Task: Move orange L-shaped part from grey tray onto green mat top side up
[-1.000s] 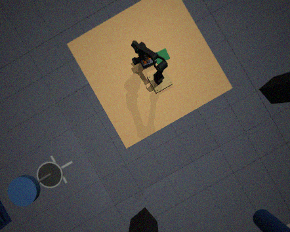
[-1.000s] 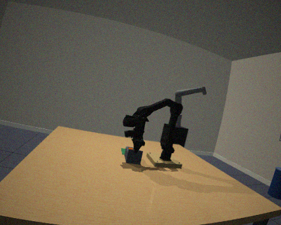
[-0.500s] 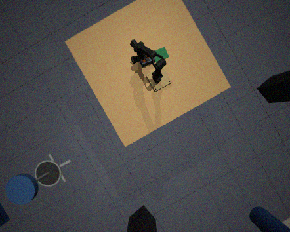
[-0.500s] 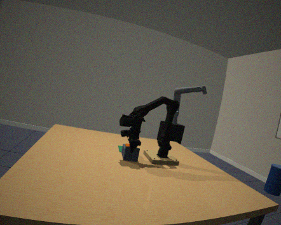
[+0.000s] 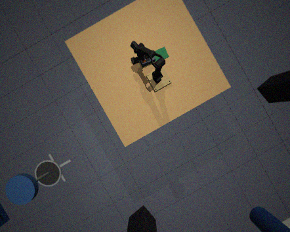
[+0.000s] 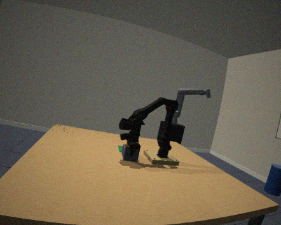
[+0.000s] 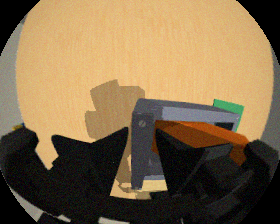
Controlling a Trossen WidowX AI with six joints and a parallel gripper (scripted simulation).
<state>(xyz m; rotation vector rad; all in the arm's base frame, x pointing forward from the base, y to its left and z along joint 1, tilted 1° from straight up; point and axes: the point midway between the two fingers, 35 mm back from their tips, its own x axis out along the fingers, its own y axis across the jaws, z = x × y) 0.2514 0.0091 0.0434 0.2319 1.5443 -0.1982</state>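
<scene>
Right now my gripper tip is 5 cm to the left of the orange L-shaped part, 2 cm past it and 1 cm below it. From my gripper tip the other things lie so: green mat: 21 cm to the right, 7 cm behind, 5 cm below.
</scene>
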